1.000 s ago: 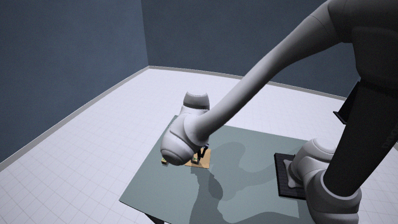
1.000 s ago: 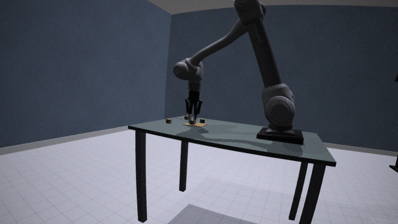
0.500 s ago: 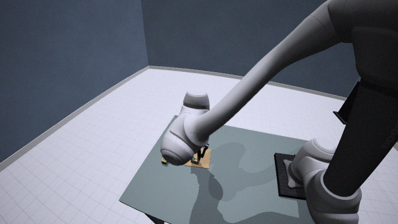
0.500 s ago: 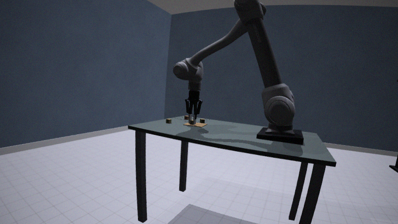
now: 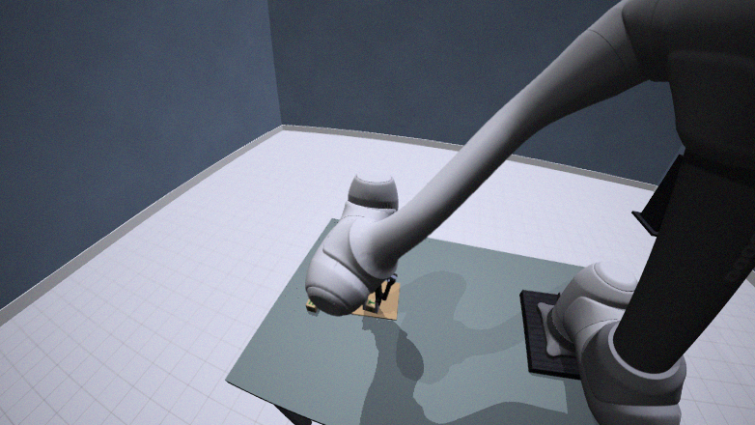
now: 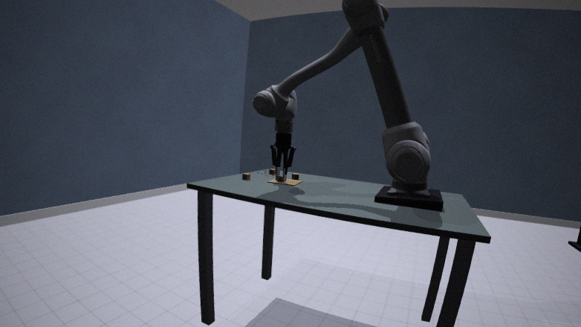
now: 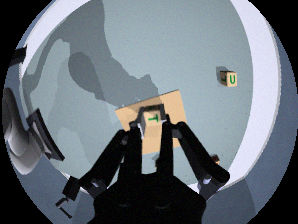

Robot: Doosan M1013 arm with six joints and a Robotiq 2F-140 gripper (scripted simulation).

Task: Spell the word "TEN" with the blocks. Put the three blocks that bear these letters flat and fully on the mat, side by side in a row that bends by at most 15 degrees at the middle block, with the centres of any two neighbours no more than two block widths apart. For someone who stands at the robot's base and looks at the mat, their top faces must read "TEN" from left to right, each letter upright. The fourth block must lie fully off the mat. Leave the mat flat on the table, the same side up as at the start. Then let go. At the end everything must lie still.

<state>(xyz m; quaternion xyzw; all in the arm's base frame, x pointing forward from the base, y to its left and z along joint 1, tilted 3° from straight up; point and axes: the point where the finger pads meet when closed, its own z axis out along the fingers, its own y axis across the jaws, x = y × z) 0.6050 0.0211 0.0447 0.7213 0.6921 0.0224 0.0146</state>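
Now: hand 20 mm above the block. The rest, counted from my hand: tan mat: 50 mm to the right, 40 mm below.
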